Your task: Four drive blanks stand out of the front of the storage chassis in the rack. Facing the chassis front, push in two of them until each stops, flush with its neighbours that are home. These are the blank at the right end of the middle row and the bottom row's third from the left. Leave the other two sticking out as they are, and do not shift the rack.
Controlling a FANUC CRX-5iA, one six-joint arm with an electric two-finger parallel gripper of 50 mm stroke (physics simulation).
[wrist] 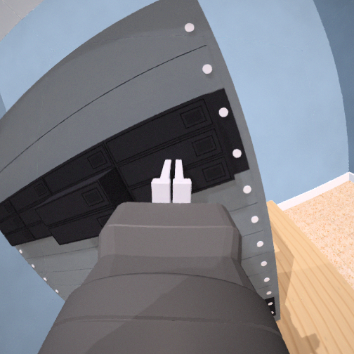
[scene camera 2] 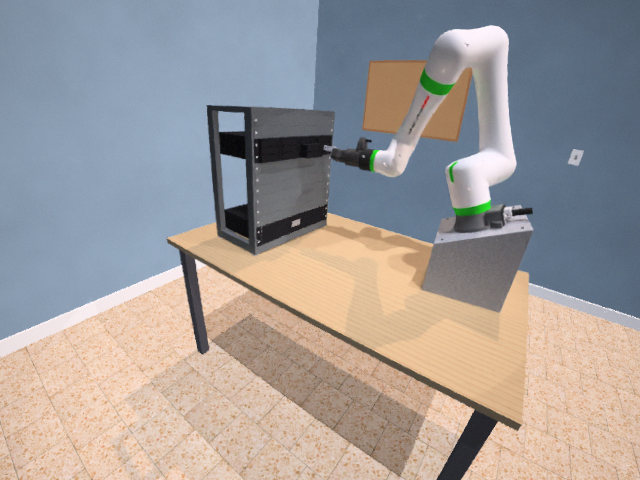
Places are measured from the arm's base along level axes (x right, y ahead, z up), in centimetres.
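Pixels of known places: gripper, fingertip midpoint: [scene camera 2: 324, 148]; arm's base, origin of the base link: [scene camera 2: 475, 225].
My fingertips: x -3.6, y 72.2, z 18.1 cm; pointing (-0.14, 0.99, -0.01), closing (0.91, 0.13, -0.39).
Observation:
For each thing: its top centre in the pictures, then the offset to it from my fingertips. "spot": a spot on its surface instead. Level surfaces: height alone.
- black storage chassis, surface spot: [scene camera 2: 279, 149] spot: dz +1.2, dx -29.3, dy -1.0 cm
- grey rack, middle of its top: [scene camera 2: 276, 108] dz +16.6, dx -17.2, dy +15.0 cm
- middle row's third blank, middle of its top: [scene camera 2: 305, 143] dz +2.5, dx -11.2, dy +2.1 cm
- wooden table, its level: dz -43.4 cm
The black storage chassis [scene camera 2: 279, 149] [wrist: 231, 135] sits high in the grey rack [scene camera 2: 251, 201] [wrist: 150, 65]. My gripper [scene camera 2: 325, 148] [wrist: 173, 169] is shut and empty, its fingertips in front of the right-hand column. In the wrist view they overlap the blank at the right end of the middle row [wrist: 202, 146], which looks about level with its neighbours; contact and exact depth cannot be told. The middle row's third blank [scene camera 2: 311, 150] [wrist: 90, 197] stands out clearly. The bottom row's third blank [wrist: 75, 235] shows partly below it; its lower right is hidden behind the gripper body.
The rack stands on the wooden table [scene camera 2: 320, 279] [wrist: 320, 280], across from the robot's grey pedestal [scene camera 2: 475, 263]. A second black unit [scene camera 2: 279, 227] with a pale label sits low in the rack. White screws line the rack's front rails. A cork board [scene camera 2: 395, 98] hangs behind the arm.

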